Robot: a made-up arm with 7 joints.
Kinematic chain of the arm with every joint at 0, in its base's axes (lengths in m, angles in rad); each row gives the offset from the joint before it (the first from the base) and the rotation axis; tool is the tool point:
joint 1: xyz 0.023 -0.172 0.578 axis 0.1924 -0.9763 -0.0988
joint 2: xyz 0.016 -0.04 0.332 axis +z
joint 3: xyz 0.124 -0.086 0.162 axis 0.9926 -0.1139 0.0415
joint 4: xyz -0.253 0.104 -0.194 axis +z
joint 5: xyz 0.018 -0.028 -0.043 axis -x
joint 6: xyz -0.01 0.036 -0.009 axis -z
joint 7: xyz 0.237 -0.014 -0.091 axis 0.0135 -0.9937 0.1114
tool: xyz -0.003 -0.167 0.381
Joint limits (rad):
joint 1: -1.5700..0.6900
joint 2: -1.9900..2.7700
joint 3: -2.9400..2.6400
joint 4: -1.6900..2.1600
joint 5: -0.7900..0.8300
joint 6: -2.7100..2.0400
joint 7: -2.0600..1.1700
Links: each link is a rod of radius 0.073 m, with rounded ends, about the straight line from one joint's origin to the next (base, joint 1, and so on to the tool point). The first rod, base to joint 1, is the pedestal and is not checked.
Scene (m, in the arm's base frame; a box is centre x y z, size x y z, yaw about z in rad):
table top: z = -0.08
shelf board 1: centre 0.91 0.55 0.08 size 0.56 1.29 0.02 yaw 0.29
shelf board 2: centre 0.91 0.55 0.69 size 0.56 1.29 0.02 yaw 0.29
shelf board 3: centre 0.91 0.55 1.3 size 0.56 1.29 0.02 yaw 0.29
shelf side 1: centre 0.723 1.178 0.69 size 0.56 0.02 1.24 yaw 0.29
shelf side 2: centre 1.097 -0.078 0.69 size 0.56 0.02 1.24 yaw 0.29
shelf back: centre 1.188 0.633 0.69 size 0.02 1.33 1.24 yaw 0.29
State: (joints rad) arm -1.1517 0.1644 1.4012 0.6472 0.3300 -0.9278 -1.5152
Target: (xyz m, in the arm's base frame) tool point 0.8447 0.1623 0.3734
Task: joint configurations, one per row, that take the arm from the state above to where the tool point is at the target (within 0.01 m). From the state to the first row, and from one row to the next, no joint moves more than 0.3 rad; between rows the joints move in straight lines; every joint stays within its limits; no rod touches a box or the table.
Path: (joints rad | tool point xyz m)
1: -0.8657 0.3059 1.2021 0.4702 0.3457 -0.7736 -1.4502 | 0.7063 0.4644 1.0474
2: -0.5798 0.4474 1.0031 0.2933 0.3615 -0.6193 -1.3853 | 0.5255 0.4195 1.0372
3: -0.2938 0.5890 0.8040 0.1163 0.3772 -0.4651 -1.3203 | 0.4041 0.3277 0.9894
4: -0.5011 0.4788 0.9717 0.0066 0.3479 -0.3372 -1.3952 | 0.5659 0.2455 0.7885
5: -0.7084 0.3687 1.1394 -0.1032 0.3185 -0.2093 -1.4701 | 0.5942 0.1471 0.5599
6: -0.9157 0.2586 1.3071 -0.2129 0.2892 -0.0814 -1.5451 | 0.5023 0.0602 0.3734
7: -1.0546 0.0909 1.3031 -0.0033 0.3093 -0.2545 -1.4856 | 0.6930 0.1068 0.3675
8: -1.1935 -0.0767 1.2991 0.2063 0.3294 -0.4275 -1.4261 | 0.8447 0.1623 0.3734

